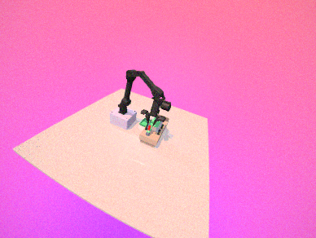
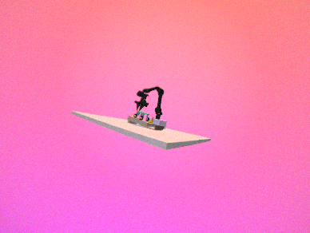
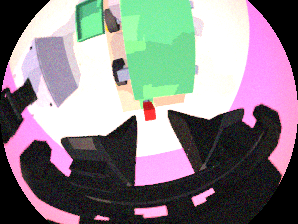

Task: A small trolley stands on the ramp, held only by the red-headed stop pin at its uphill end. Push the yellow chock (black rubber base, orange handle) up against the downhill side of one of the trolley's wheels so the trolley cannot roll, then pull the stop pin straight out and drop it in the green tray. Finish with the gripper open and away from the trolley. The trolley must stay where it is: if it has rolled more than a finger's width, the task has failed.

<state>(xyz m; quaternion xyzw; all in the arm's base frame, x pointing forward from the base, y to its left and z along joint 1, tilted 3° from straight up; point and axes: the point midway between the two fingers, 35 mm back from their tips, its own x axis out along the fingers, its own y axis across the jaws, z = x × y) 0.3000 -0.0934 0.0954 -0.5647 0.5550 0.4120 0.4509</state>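
My gripper tip is now 1 cm to the left of the red-headed stop pin and 4 cm above it. The rest, counted from my gripper tip: yellow chock 2 cm behind, 19 cm to the left, 8 cm below; trolley 2 cm ahead, 9 cm to the left, 6 cm below.
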